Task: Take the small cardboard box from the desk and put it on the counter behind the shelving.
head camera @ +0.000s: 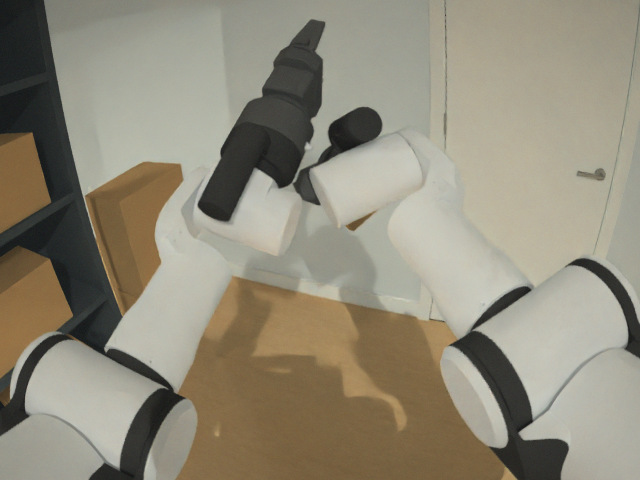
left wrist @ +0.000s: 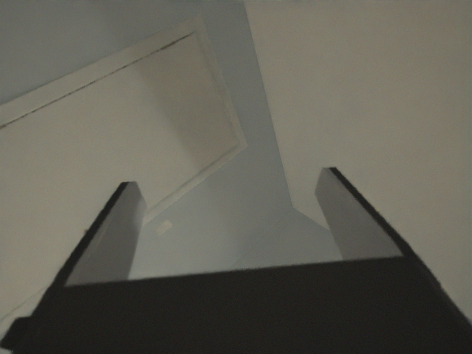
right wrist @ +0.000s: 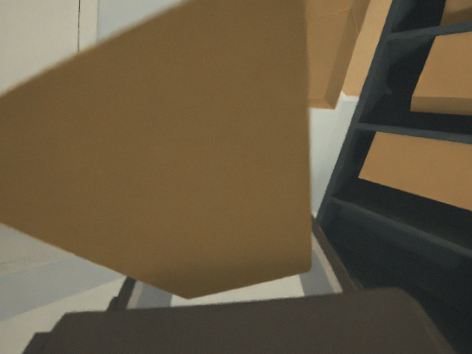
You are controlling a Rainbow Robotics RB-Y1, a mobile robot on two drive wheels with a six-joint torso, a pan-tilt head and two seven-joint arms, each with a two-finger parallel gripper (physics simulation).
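Frame: origin at the robot's base, x back, y right, z up, level; metres.
Where they show: left gripper, fingertip midpoint: (head camera: 317, 50) (left wrist: 231, 186).
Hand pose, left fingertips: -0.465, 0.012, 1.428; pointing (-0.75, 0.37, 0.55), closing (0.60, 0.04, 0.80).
Observation:
Each offset is from my left fingertips to the top centre of the thing, as dx, dy, dz. "spot": to the spot under its first point. Level surfaces: height alone.
The small cardboard box @(-0.015, +0.033, -0.173) (right wrist: 200, 150) (head camera: 360, 221) is held in my right gripper (right wrist: 232, 204). It fills much of the right wrist view; in the head view one brown corner shows below a white arm link that hides the fingers. My left gripper (head camera: 312, 32) (left wrist: 231, 186) is open and empty, raised high in front of the pale wall. The dark shelving (head camera: 93, 227) (right wrist: 348, 142) stands at the left of the head view and at the right of the right wrist view. The desk does not show, and I cannot identify the counter for certain.
A tall cardboard carton (head camera: 142, 222) stands just beyond the shelving. Brown boxes (head camera: 25, 304) (right wrist: 420, 165) sit on the shelves. A pale door (head camera: 522, 129) with a handle @(spot: -0.744, +1.092, -0.496) (head camera: 591, 174) is at the right. The brown floor @(dz -1.427) (head camera: 299, 428) carries shadows of my arms.

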